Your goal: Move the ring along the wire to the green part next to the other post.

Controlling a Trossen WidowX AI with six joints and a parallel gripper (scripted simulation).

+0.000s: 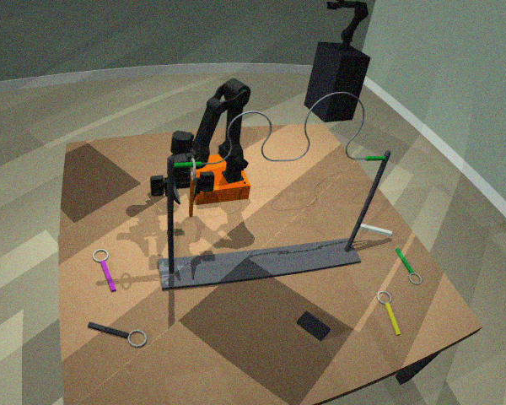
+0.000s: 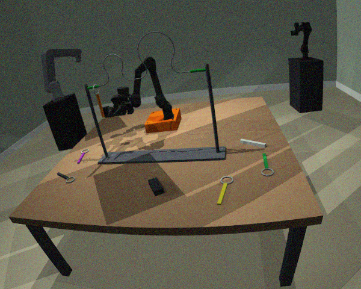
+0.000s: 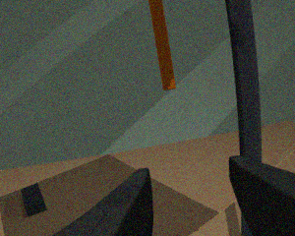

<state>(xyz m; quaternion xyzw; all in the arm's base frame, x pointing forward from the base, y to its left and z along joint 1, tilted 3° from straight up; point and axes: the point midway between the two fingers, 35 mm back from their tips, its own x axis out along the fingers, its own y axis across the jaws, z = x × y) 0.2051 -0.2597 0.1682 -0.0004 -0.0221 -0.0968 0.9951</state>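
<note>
My gripper tip is now 13 cm below the ring with orange handle, 7 cm short of it and 1 cm to the left of it. Also, from my gripper tip: yellow-handled ring (51 cm to the left, 44 cm ahead, 21 cm below); then black-handled ring (26 cm to the right, 22 cm ahead, 21 cm below); then dark block (38 cm ahead, 24 cm to the left, 20 cm below).
</note>
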